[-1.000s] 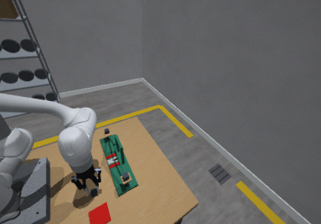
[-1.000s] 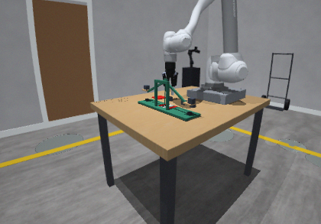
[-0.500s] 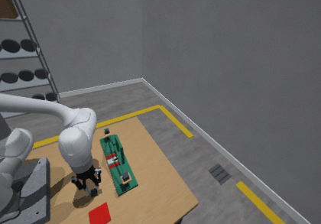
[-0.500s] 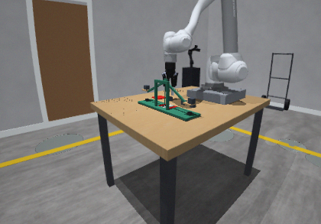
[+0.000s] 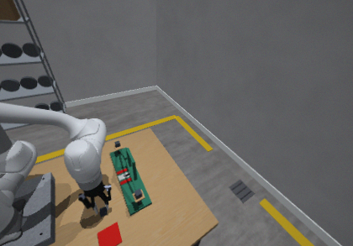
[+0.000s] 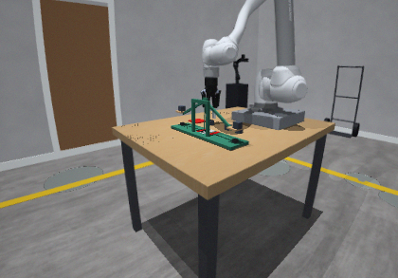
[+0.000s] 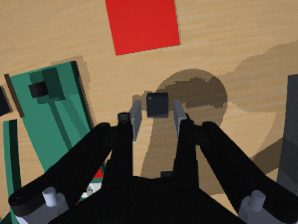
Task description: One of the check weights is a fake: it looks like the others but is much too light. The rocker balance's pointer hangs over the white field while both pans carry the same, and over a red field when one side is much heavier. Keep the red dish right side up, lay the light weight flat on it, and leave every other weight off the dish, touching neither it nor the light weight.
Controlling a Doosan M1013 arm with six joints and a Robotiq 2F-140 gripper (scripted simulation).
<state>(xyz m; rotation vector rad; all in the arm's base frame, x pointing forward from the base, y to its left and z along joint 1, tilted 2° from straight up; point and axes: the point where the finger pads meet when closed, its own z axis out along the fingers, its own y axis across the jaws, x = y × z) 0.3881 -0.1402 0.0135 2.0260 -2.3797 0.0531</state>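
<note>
The flat red dish is 12 cm to the right of my hand and 7 cm below it. Round my hand: green rocker balance 18 cm ahead, 14 cm to the left, 2 cm above.
</note>
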